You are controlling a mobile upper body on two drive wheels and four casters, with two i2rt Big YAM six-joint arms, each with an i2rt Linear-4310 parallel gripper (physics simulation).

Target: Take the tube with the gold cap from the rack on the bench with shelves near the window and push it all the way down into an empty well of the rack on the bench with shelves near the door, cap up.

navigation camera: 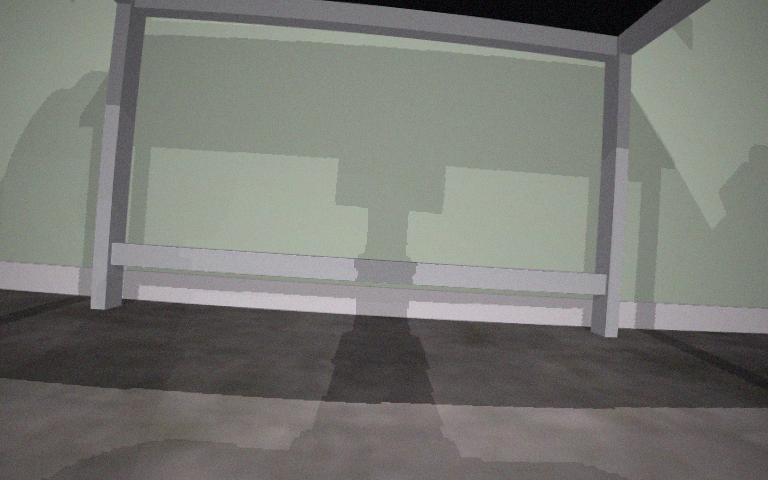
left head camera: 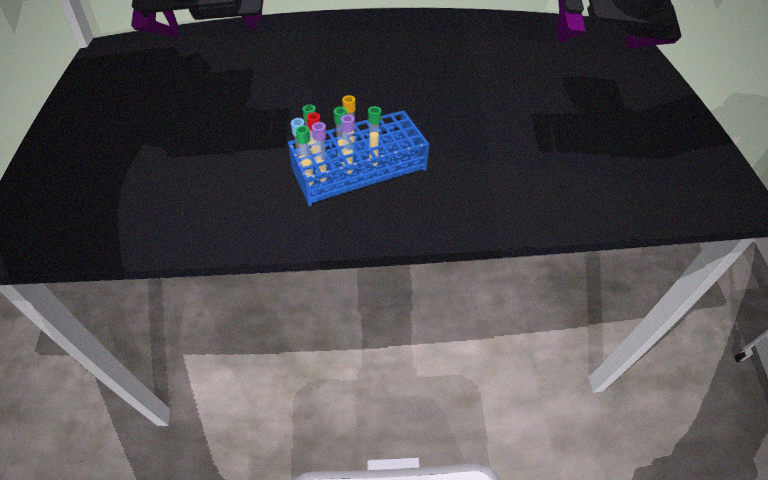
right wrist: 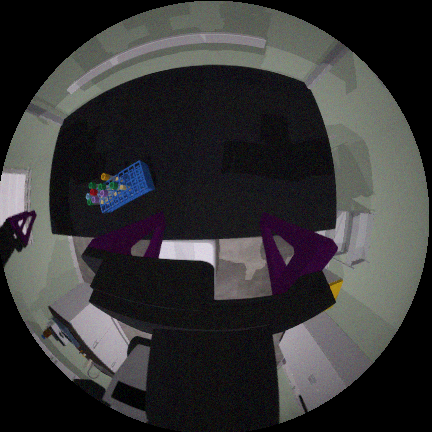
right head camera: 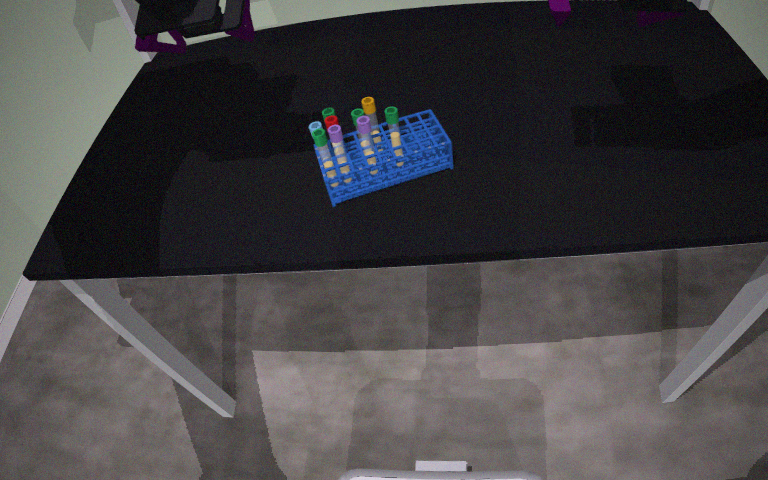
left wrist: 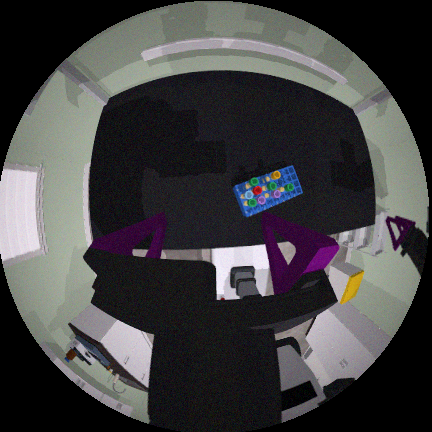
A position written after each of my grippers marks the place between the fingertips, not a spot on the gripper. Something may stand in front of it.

Observation:
I see my left gripper (right head camera: 217,42), my right gripper (left head camera: 594,40), a white bin with yellow lid (left wrist: 344,278) and a wheeled wire cart (right wrist: 352,232).
My left gripper is seen too in the left head camera view (left head camera: 215,28) and in the left wrist view (left wrist: 213,217). My right gripper also shows in the right wrist view (right wrist: 212,217). The wheeled wire cart also shows in the left wrist view (left wrist: 360,237).

